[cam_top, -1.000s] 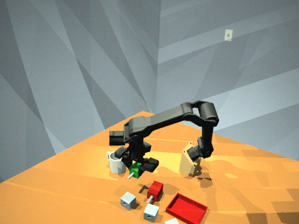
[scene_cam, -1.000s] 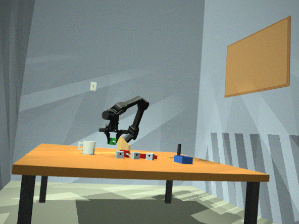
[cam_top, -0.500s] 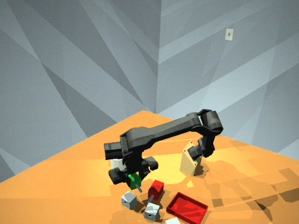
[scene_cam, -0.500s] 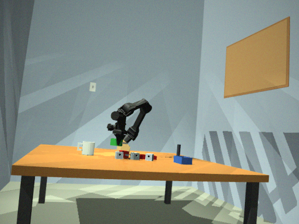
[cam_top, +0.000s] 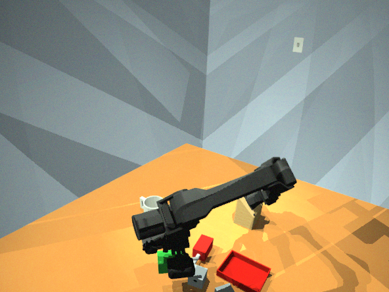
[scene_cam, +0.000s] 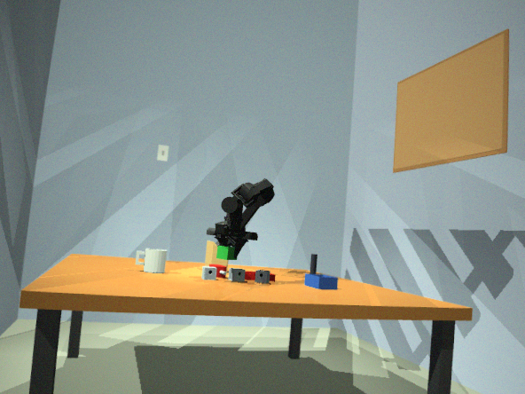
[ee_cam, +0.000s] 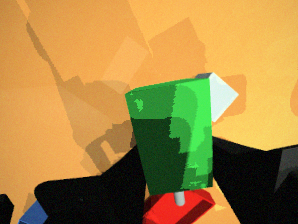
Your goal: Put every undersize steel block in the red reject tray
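My gripper tip is now 1 cm past the green GO gauge, 1 cm to the right of it and 2 cm below it. Also, from my gripper tip: red-handled gauge (12 cm behind, 1 cm to the right, 6 cm below); then red reject tray (16 cm behind, 14 cm to the left, 8 cm below); then steel block (4 cm behind, 4 cm to the left, 6 cm below).
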